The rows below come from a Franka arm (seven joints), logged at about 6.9 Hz.
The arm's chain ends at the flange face. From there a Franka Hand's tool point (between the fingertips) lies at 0.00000 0.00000 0.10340 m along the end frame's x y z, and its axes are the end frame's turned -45 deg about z.
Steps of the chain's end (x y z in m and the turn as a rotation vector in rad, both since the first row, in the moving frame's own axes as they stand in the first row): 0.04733 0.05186 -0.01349 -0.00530 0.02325 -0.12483; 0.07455 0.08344 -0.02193 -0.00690 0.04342 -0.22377; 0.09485 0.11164 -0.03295 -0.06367 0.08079 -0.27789
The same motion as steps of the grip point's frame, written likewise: -0.00176 0.07214 -0.01352 -0.02019 0.01269 -0.12483; -0.00323 0.11507 -0.02203 -0.03558 0.02582 -0.22377; -0.00918 0.15625 -0.03349 -0.10215 0.01211 -0.27789
